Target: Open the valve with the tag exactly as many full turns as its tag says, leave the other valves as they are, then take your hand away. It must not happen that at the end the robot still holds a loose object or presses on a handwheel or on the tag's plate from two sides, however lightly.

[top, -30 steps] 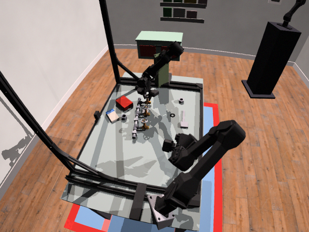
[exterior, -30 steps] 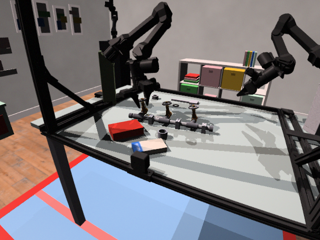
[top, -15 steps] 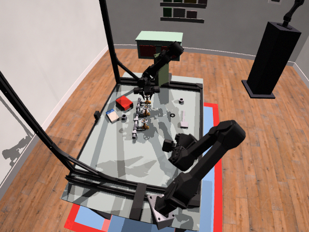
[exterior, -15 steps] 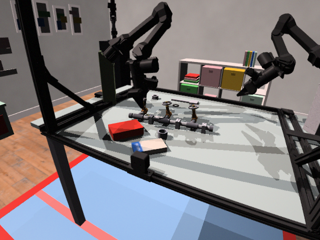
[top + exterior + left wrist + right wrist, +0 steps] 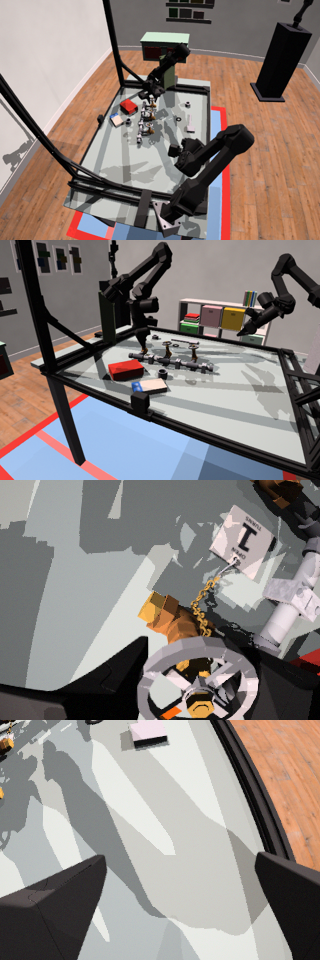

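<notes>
Now: left hand 1 cm past the white tag, 8 cm to the left of it and 7 cm above it. The rest, counted from my left hand: nut 26 cm ahead, 2 cm to the left, 7 cm below; then grey flat piece 26 cm ahead, 17 cm to the right, 7 cm below; then red box 18 cm behind, 6 cm below.
</notes>
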